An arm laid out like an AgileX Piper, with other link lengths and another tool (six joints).
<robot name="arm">
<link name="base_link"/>
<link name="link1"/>
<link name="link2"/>
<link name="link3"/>
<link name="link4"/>
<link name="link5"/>
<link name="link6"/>
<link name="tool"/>
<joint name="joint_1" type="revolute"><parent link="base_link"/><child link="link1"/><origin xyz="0 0 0.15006" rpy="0 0 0"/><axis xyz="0 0 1"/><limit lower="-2.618" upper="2.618"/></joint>
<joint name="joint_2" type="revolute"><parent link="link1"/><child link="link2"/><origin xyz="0 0 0" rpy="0 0 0"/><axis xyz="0 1 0"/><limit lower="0" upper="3.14"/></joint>
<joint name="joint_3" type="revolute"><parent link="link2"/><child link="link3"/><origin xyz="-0.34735 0 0.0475" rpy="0 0 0"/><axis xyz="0 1 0"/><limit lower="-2.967" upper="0"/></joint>
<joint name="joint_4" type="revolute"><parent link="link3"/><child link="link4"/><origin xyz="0.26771 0 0.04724" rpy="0 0 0"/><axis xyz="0.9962 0 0.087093"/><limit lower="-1.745" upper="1.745"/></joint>
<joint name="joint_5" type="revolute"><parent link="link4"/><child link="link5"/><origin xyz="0 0 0" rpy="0 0 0"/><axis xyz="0 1 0"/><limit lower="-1.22" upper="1.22"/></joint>
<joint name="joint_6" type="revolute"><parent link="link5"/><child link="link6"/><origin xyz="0.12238 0 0.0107" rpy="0 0 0"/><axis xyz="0.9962 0 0.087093"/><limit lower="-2.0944" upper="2.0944"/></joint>
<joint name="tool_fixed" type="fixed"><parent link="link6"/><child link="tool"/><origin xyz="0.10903 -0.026 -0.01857" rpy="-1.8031 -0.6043 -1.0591"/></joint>
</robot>
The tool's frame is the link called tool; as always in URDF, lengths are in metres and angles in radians.
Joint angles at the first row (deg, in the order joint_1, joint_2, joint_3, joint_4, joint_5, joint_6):
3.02, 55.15, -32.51, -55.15, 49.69, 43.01
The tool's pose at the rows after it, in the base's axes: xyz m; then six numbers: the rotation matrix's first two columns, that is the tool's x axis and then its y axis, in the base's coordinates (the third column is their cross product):
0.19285, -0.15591, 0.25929, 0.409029, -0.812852, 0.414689, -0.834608, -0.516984, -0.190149
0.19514, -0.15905, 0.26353, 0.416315, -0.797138, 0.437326, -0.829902, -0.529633, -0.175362
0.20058, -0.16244, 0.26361, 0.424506, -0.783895, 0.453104, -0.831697, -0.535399, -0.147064
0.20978, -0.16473, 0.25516, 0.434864, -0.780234, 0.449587, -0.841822, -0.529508, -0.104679
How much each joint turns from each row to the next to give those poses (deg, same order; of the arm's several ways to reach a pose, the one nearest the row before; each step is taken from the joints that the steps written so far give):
0.00, 0.00, 0.00, -0.45, 0.33, -0.89
0.00, 0.19, 0.00, -1.76, -0.05, 0.10
0.00, 1.69, 0.00, -2.20, -0.01, 1.07
0.00, 3.79, 0.00, -2.03, 0.00, 2.21

